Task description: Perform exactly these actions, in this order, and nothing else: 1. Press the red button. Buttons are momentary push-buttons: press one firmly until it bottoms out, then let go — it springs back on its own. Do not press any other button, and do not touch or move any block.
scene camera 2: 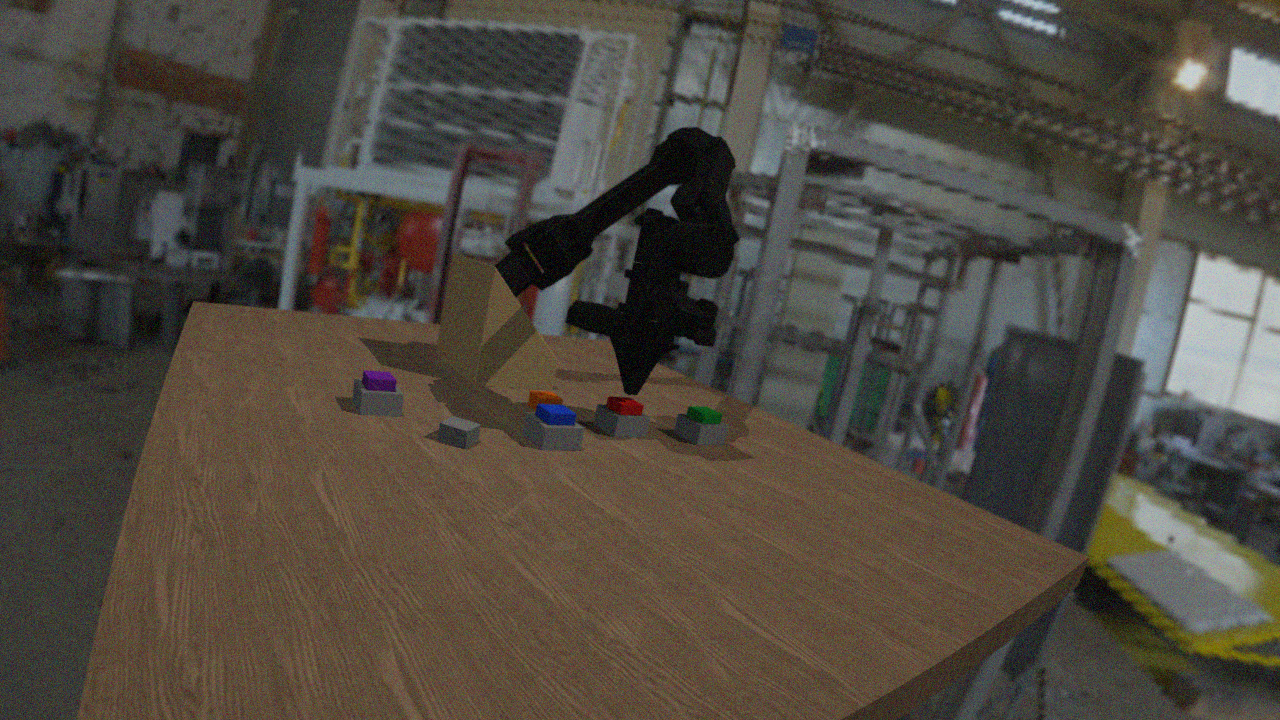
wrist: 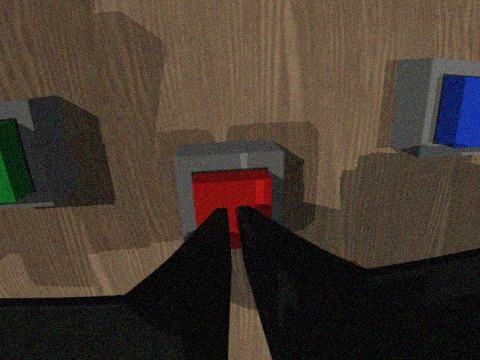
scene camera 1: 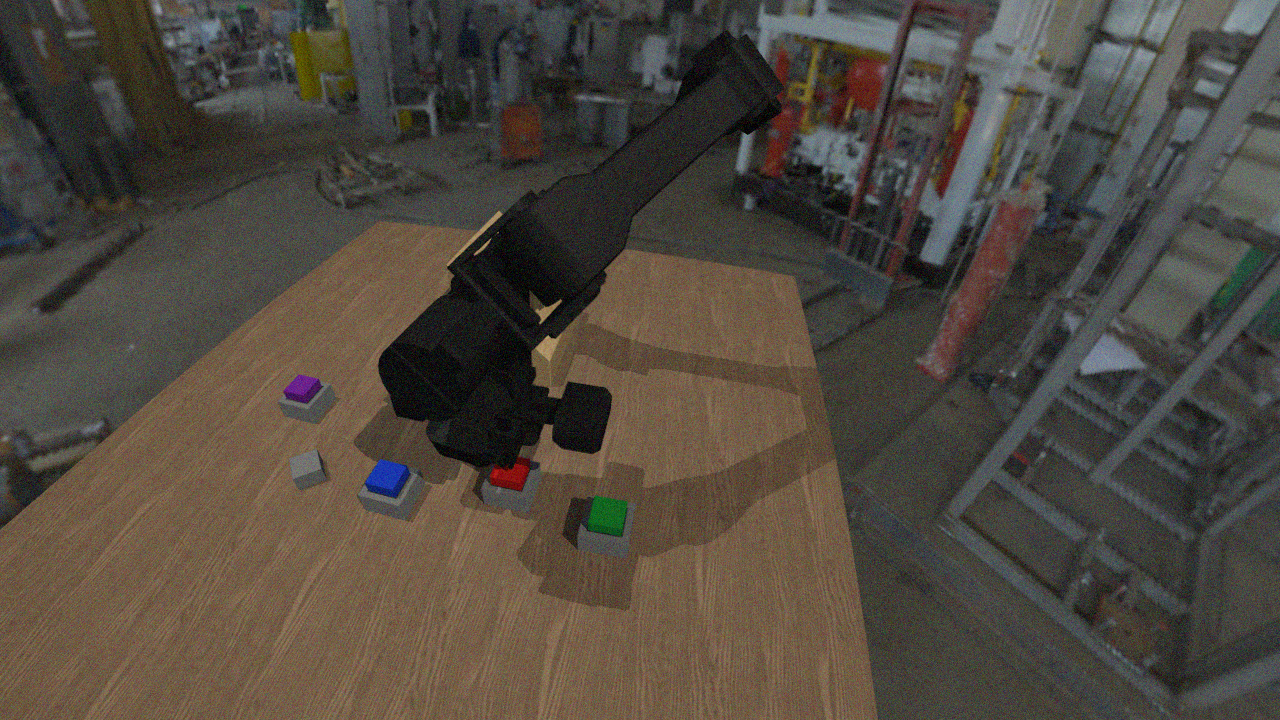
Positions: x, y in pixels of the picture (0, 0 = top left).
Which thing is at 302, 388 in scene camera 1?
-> A purple button.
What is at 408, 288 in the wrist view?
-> My gripper.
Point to a red button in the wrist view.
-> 231, 190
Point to a red button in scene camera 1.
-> At 514, 478
